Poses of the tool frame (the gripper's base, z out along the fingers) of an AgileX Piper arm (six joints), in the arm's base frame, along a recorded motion.
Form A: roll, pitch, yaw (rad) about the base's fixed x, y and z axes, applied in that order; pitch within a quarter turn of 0, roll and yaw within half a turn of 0; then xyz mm.
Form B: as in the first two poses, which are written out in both.
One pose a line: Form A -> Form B
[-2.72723 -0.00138 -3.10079 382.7 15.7 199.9] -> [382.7 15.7 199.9 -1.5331 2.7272 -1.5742]
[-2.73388 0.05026 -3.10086 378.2 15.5 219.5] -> [378.2 15.5 219.5 -1.4143 2.7310 -1.4446]
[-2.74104 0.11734 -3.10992 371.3 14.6 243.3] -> [371.3 14.6 243.3 -1.2694 2.7251 -1.2772]
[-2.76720 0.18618 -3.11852 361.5 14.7 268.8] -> [361.5 14.7 268.8 -1.1075 2.7254 -1.0952]
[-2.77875 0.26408 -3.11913 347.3 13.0 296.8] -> [347.3 13.0 296.8 -0.9460 2.6963 -0.9198]
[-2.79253 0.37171 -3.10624 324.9 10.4 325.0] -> [324.9 10.4 325.0 -0.7511 2.6373 -0.7202]
